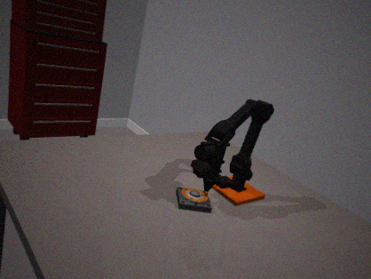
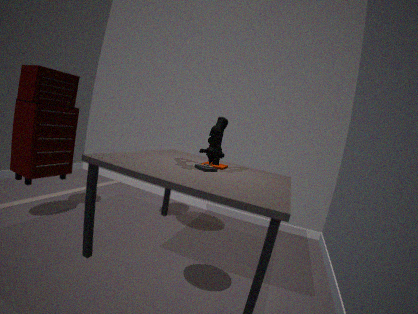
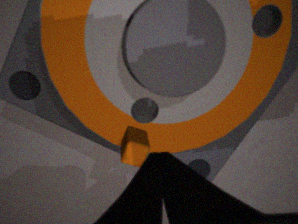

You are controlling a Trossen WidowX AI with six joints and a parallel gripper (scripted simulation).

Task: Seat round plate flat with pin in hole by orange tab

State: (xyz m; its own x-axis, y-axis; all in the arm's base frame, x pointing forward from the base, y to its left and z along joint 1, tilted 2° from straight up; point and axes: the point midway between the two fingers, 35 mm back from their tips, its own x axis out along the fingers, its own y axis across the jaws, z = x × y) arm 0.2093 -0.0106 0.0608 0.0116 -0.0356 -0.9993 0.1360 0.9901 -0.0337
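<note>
Right now my gripper tip is 3 cm short of the round plate. Also, from my gripper tip: base 5 cm ahead, 2 cm below, 1 cm to the right.
</note>
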